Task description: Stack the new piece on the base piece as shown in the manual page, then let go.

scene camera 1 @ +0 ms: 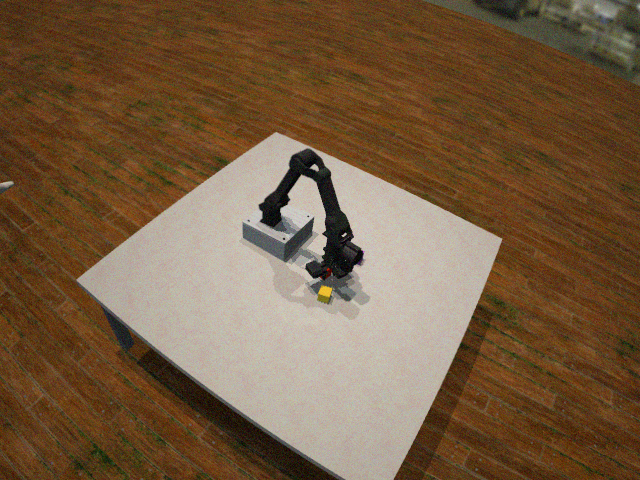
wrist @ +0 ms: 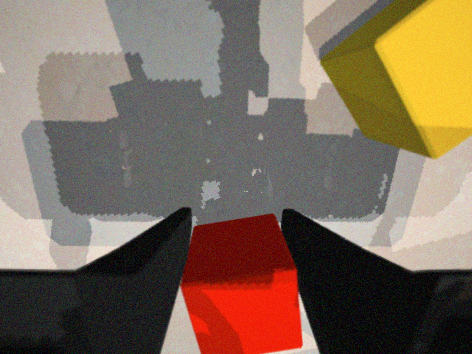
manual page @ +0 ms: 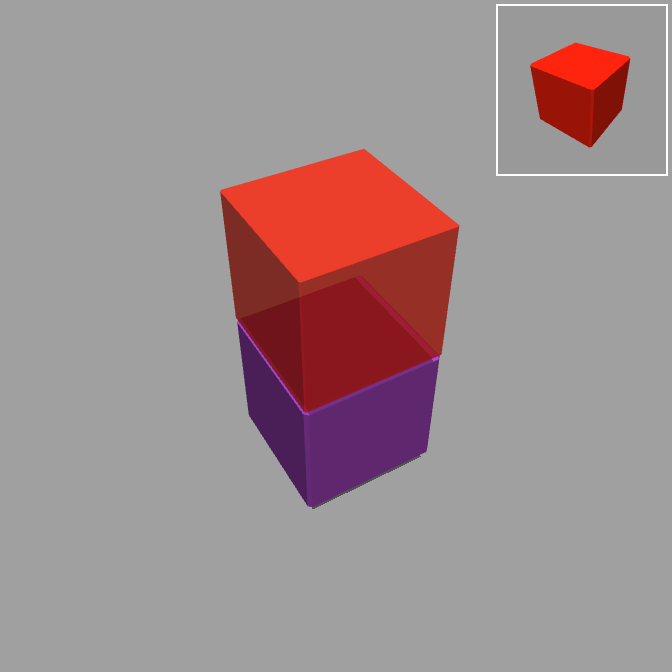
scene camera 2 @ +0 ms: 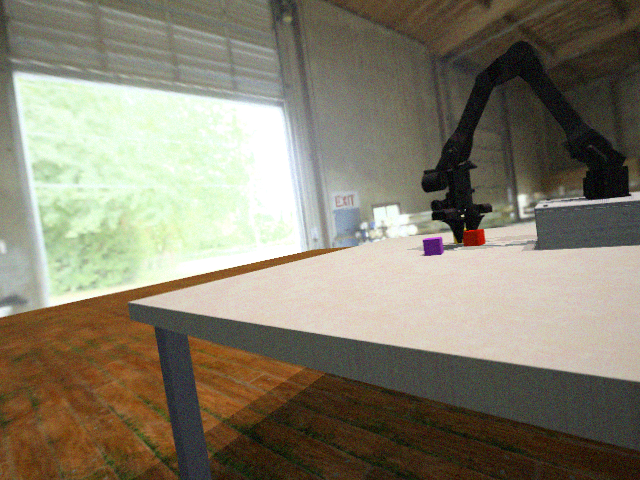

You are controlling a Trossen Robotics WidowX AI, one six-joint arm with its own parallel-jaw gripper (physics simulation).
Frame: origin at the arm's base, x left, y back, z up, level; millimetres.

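Seen in the pictures: gripper, fingertip midpoint: (scene camera 1: 328, 277) (wrist: 237, 217) (scene camera 2: 465, 241); arm's base, origin of the base link: (scene camera 1: 270, 220) (scene camera 2: 607, 197).
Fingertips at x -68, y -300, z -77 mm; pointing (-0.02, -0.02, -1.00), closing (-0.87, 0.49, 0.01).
Observation:
Pixels of each thing's top centre, then the offset from my fingertips to it. Level surfaces: height alone.
- red block, middle of its top: (wrist: 246, 320) (scene camera 2: 472, 230) dx +10, dy +25, dz +31 mm
- yellow block, middle of its top: (scene camera 1: 325, 290) dx -85, dy -27, dz +31 mm
- purple block, middle of its top: (scene camera 2: 432, 238) dx +149, dy -49, dz +31 mm
- pale table, its level: dz -10 mm
A red block (scene camera 1: 327, 272) (scene camera 2: 474, 237) (wrist: 252, 310) stands on the table. My gripper (scene camera 1: 324, 274) (scene camera 2: 466, 235) (wrist: 237, 217) is low over the table and shut on the red block, with one finger against each side of it in the wrist view. A yellow block (scene camera 1: 325, 293) (wrist: 430, 75) stands on the table close by, at the upper right in the wrist view; it is almost hidden behind a finger in scene camera 2. A purple block (scene camera 2: 433, 246) stands apart on the table to the left of the gripper in scene camera 2; in scene camera 1 the arm hides most of it.
The arm's grey base box (scene camera 1: 263, 242) (scene camera 2: 584, 227) stands on the pale table (scene camera 1: 248, 330) (scene camera 2: 361, 299). The yellow block is the nearest obstacle beside the fingers. Shadows of the arm and gripper fall around the blocks.

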